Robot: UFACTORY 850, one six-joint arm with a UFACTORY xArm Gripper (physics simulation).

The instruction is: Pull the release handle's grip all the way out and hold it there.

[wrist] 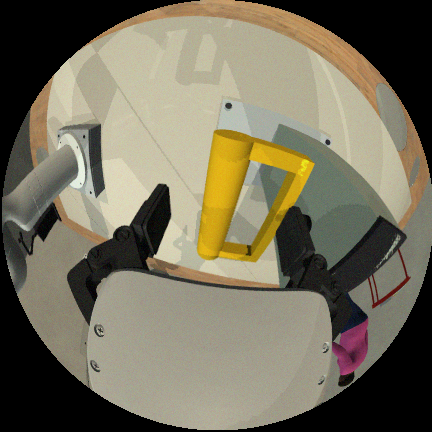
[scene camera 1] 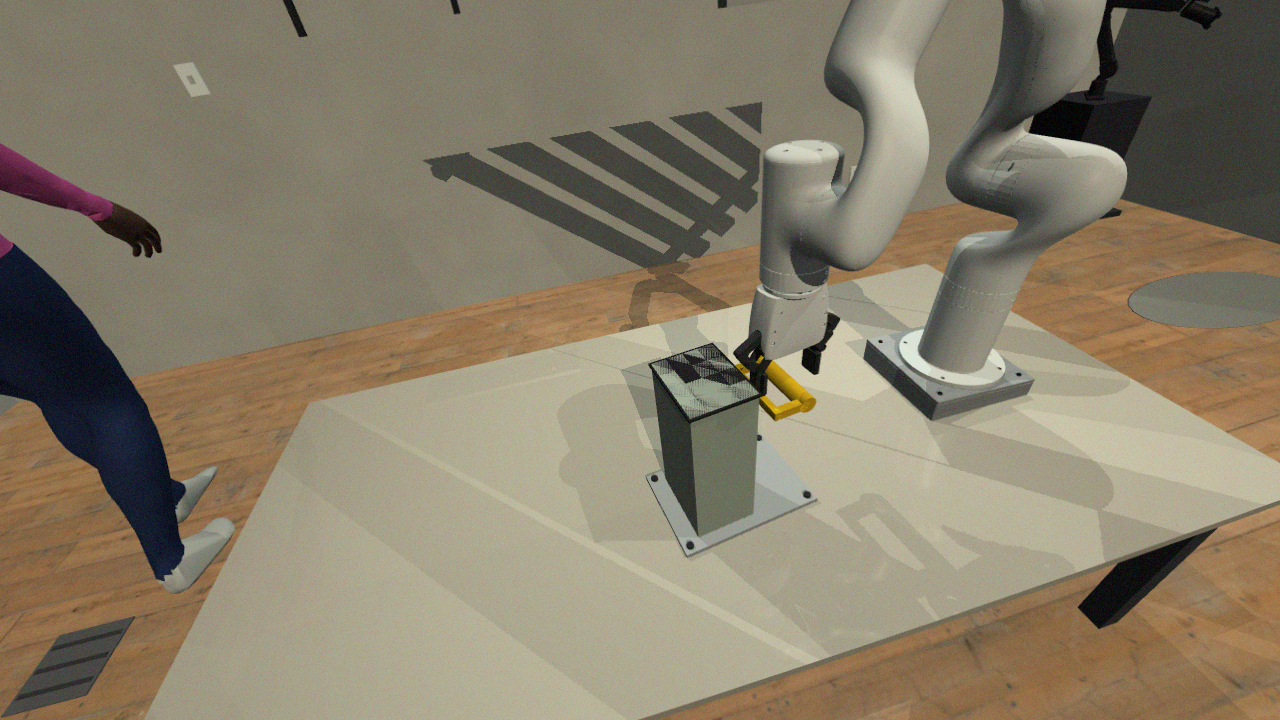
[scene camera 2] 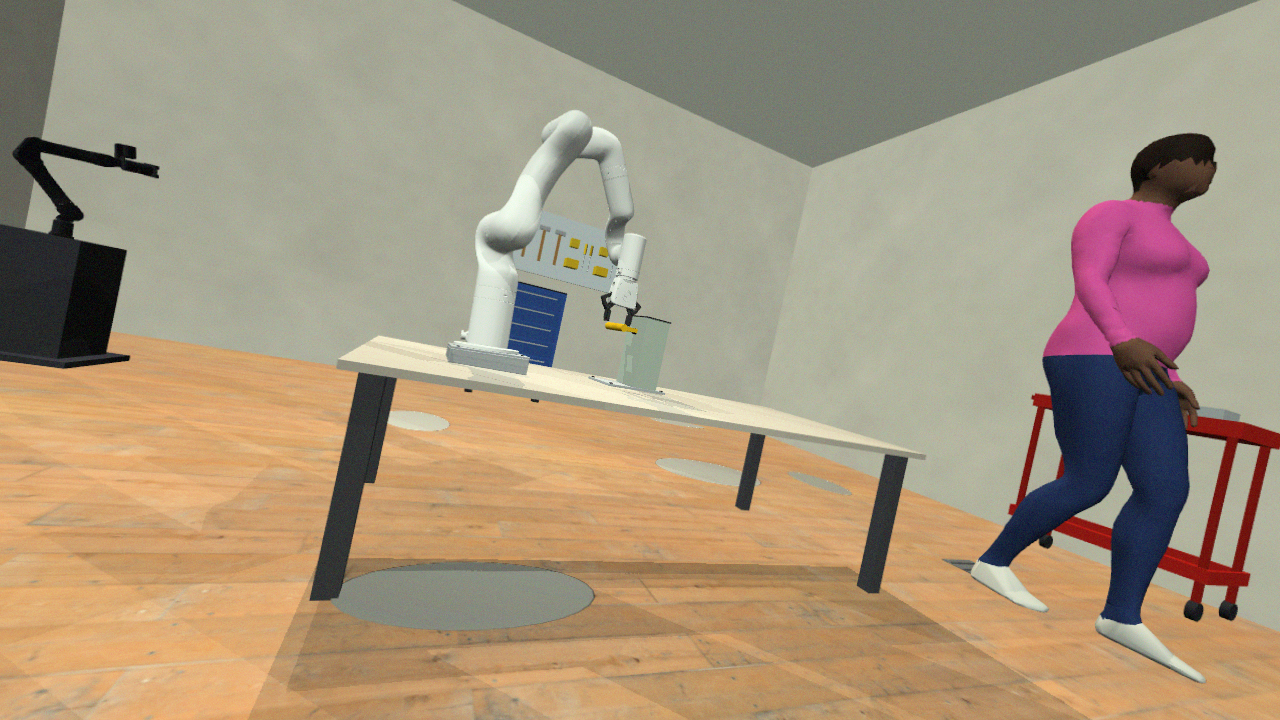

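The release handle's yellow grip (scene camera 1: 792, 385) (scene camera 2: 619, 327) (wrist: 220, 195) is a round bar on a rectangular frame, beside the upper part of a grey-green box (scene camera 1: 725, 465) (scene camera 2: 648, 358) (wrist: 332, 187). The box stands upright on a pale base plate (scene camera 1: 787, 488) (wrist: 250, 116). My gripper (scene camera 1: 785, 374) (scene camera 2: 619, 318) (wrist: 227, 209) is open, pointing down over the grip. In the wrist view one finger is on the robot-base side, apart from the bar; the other is between the frame's inner side and the box, close to both. Contact there cannot be told. The handle's rod is hidden.
The table (scene camera 1: 402, 537) (scene camera 2: 733, 414) carries the box and the arm's base (scene camera 1: 948, 398) (scene camera 2: 487, 360) (wrist: 95, 165). A person in pink (scene camera 2: 1141, 277) (wrist: 354, 345) stands beyond the table, near a red cart (scene camera 2: 1208, 528). A black arm on a dark pedestal (scene camera 2: 40, 286) stands farther off.
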